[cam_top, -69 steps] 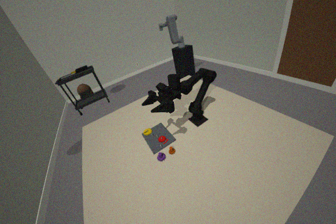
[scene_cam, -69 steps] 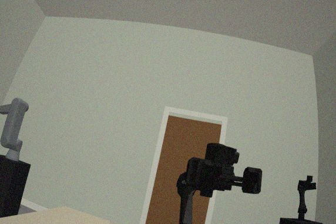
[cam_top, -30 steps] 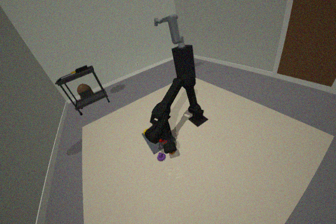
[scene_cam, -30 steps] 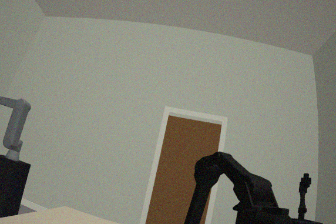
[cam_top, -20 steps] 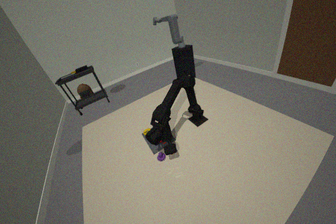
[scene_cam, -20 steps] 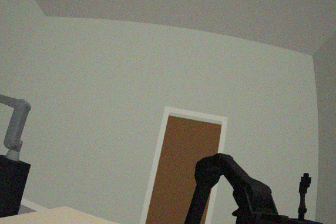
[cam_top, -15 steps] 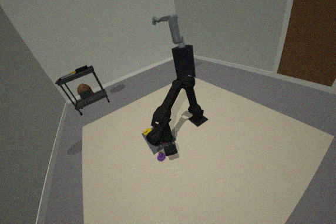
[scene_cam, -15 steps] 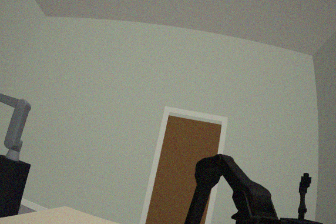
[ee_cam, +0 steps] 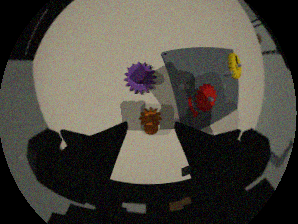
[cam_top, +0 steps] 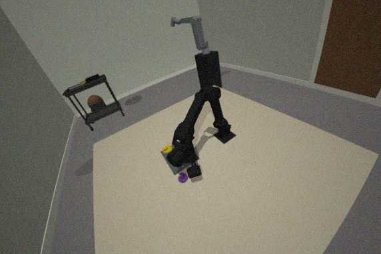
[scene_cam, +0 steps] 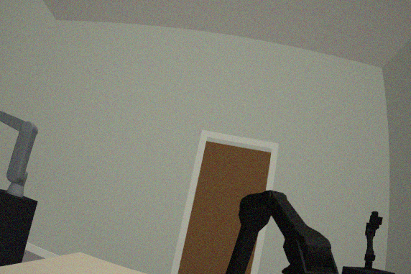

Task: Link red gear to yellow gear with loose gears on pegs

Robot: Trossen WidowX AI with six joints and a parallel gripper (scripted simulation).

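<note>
My gripper tip is now 10 mm above the orange gear. From my gripper tip the other things lie so: red gear 110 mm to the right, 10 mm below, 10 mm behind; red arrow 80 mm to the right, 20 mm below, 20 mm behind; purple gear 70 mm ahead, 20 mm to the right, 10 mm below.
</note>
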